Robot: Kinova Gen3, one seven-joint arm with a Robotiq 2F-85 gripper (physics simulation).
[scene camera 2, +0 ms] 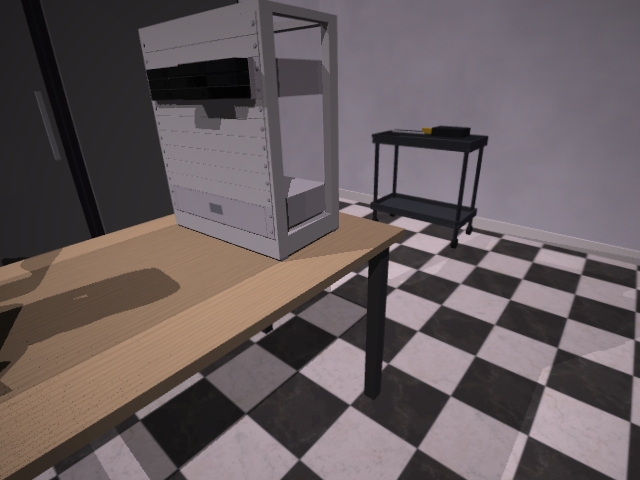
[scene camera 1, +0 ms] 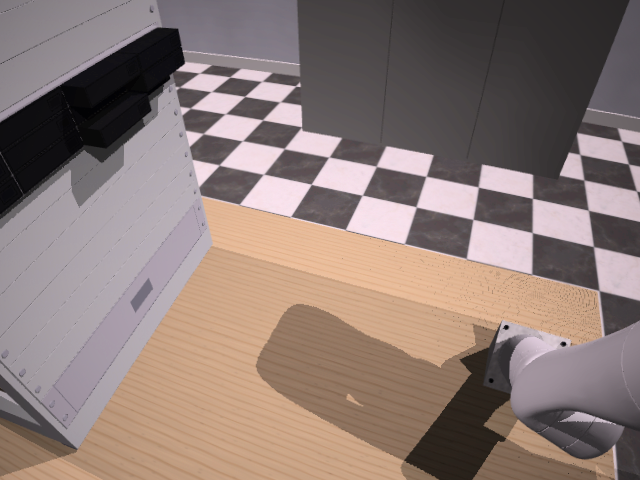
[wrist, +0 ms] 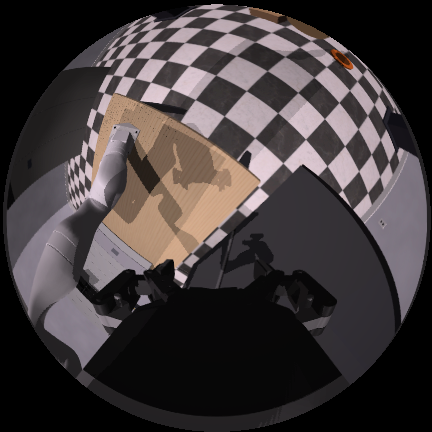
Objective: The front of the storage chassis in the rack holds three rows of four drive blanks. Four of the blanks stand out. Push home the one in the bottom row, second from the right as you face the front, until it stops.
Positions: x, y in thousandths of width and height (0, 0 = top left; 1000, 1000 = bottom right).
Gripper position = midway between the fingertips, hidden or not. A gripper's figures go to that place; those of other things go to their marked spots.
Labels:
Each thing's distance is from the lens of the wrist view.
my gripper (wrist: 494, 622): 16 cm
rack (wrist: 251, 591): 103 cm

